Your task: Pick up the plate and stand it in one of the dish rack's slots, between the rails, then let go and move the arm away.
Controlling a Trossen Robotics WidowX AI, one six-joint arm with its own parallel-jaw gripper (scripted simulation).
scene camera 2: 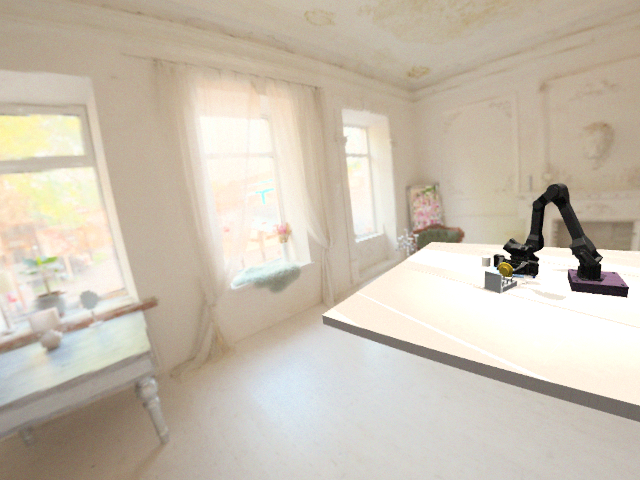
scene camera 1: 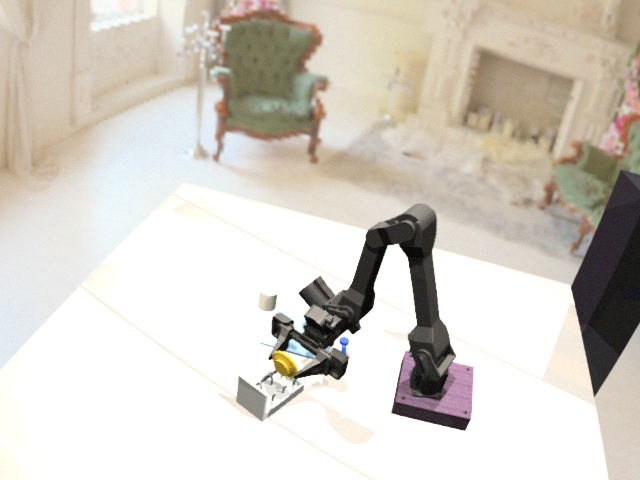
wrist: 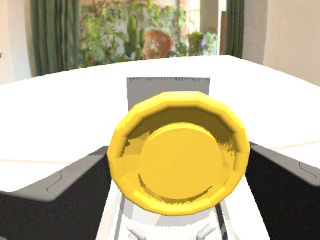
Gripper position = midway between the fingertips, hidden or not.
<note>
My gripper (scene camera 1: 281, 367) carries a yellow plate (wrist: 179, 153). I also see a grey dish rack (scene camera 1: 267, 395).
My gripper also shows in scene camera 2 (scene camera 2: 504, 271) and in the wrist view (wrist: 178, 152).
</note>
